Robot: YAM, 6 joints.
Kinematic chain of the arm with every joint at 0, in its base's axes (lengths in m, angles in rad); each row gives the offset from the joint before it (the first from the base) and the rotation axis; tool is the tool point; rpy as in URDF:
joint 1: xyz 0 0 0.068 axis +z
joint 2: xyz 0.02 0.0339 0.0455 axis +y
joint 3: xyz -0.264 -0.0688 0 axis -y
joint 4: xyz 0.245 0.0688 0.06 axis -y
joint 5: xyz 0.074 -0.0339 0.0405 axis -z
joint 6: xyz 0.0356 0 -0.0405 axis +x
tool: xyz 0 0 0 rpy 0 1.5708 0
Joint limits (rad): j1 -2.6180..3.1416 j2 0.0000..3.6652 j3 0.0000..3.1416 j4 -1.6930..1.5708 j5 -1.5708..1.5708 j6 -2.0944..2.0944
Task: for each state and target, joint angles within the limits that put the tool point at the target. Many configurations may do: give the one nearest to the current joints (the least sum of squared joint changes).
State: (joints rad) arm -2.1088 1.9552 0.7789 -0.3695 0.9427 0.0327
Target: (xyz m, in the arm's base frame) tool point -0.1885 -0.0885 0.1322
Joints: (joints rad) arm -2.5538 1.4867 0.5949 -0.5966 1.0500 0.0327
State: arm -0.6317 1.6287 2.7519 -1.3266 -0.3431 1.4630
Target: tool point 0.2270 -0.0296 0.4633
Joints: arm -0.1861 1.5263 2.0960 -1.6930 -0.3709 1.4630
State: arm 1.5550 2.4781 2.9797 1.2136 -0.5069 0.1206
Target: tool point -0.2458 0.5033 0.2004
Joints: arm 1.9894 3.1997 2.9658 1.5708 -0.5971 0.1206
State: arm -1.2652 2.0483 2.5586 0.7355 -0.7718 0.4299
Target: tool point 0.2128 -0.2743 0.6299
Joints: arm -0.9763 2.0568 2.6549 0.6263 -0.6904 0.4299
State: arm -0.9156 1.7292 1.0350 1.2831 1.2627 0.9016
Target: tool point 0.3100 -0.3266 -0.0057
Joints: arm -0.7400 2.6312 1.2821 1.0959 1.1285 0.9016
